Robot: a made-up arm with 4 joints.
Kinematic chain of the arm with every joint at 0, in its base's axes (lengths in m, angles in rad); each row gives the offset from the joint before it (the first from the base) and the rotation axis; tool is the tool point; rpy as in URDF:
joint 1: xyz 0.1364 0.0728 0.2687 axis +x
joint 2: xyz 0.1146 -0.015 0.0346 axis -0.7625 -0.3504 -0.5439
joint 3: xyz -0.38 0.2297 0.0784 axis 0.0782 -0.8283 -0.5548
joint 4: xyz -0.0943 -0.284 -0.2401 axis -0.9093 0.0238 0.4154
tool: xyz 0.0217 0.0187 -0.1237 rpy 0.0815 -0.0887 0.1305
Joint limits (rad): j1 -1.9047..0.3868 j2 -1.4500..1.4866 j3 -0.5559..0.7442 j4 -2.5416..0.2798
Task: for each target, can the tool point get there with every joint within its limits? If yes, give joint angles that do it. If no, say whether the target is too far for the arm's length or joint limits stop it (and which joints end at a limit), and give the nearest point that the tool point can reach.
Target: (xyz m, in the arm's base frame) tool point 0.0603 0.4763 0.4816
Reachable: no: joint limits stop it (at a limit: joint 1, joint 2, joint 3) | nearest point -0.0554 0.1398 0.4591 | short by 0.357 m
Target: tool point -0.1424 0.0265 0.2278
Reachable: yes | joints 0.0939 -0.9828 0.5675 -1.1736
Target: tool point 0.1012 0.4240 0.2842
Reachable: no: joint limits stop it (at a limit: joint 1, joint 3) | nearest point -0.0286 0.1816 0.1129 | short by 0.324 m
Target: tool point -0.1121 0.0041 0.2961
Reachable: yes | joints -0.7640 -0.4839 0.5173 -2.3187
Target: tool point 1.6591 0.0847 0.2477
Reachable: no: too far | nearest point 0.0998 0.0940 -0.0402 | short by 1.586 m
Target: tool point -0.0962 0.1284 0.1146
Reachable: yes | joints 0.0787 0.0013 0.4593 -1.4261
